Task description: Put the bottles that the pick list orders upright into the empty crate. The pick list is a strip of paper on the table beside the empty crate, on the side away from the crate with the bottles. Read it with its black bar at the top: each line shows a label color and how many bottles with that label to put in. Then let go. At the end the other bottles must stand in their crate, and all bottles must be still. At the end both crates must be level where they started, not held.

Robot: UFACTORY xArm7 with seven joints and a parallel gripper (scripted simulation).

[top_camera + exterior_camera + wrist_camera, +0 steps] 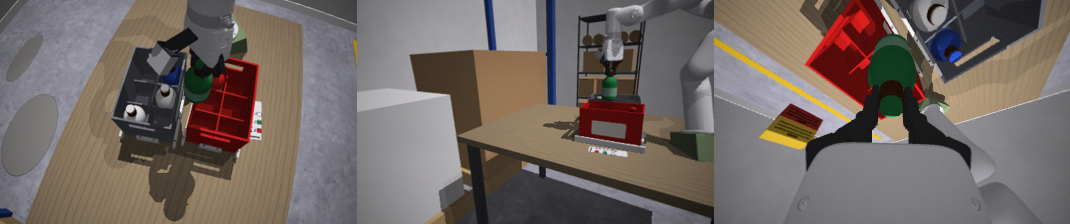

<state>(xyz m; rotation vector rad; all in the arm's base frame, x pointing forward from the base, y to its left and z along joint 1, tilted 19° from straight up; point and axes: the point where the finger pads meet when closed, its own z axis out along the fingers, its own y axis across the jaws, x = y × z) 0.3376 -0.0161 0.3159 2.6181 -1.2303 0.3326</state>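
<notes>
My gripper is now 7 cm above the green bottle. The rest, counted from my hand: red-label bottle: 11 cm behind, 7 cm to the left, 25 cm below; red crate: 2 cm behind, 9 cm to the left, 25 cm below; blue-label bottle: 12 cm behind, 9 cm to the right, 25 cm below.
</notes>
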